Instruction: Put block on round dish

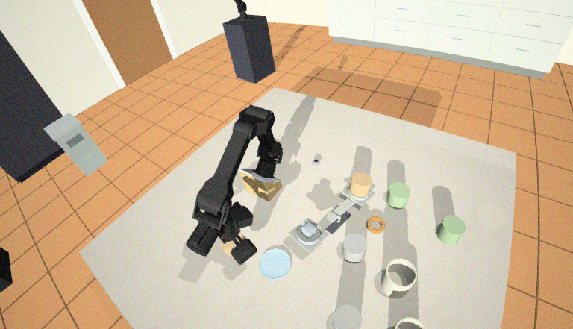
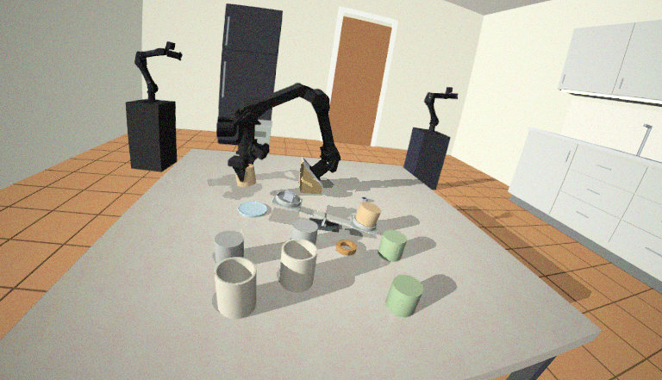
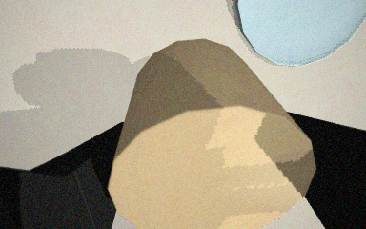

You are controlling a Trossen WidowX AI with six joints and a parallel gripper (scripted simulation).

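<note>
Now: the grey block 140 mm ahead of my gripper tip, 170 mm to the left of it and 10 mm above it. The rest, counted from my gripper tip: light blue round dish (100 mm ahead, 50 mm to the left, 70 mm below).
</note>
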